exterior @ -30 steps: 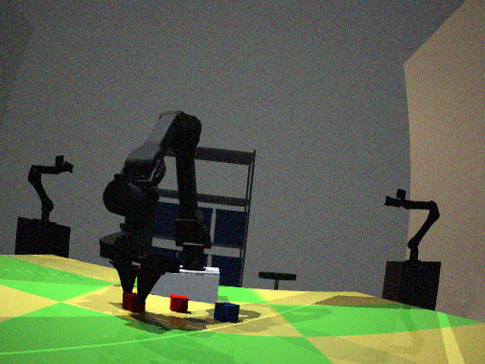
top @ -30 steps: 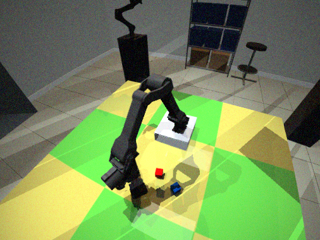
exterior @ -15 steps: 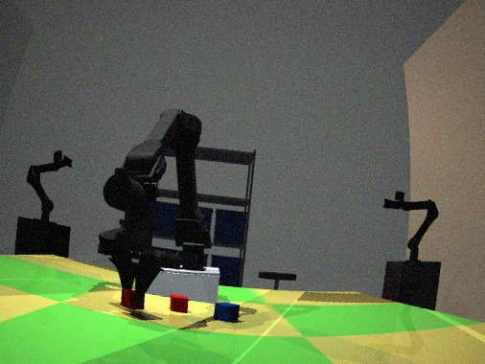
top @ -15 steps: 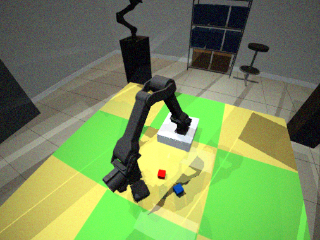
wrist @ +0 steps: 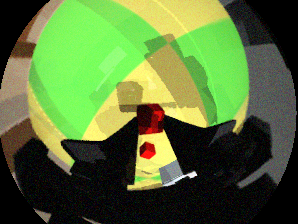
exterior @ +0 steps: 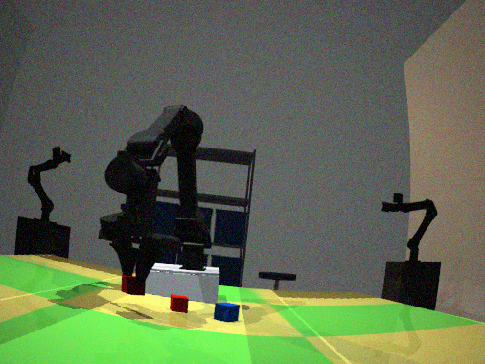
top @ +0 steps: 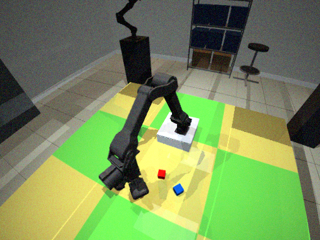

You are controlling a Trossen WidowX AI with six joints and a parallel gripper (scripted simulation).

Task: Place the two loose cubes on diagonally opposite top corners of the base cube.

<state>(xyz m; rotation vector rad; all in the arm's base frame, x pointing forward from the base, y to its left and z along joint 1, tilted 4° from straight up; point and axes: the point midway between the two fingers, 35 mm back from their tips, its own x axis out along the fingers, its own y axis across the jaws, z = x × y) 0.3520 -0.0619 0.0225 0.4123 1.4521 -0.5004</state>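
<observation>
My gripper tip is now 170 mm to the right of the blue cube, 70 mm past it and 40 mm above it.
</observation>
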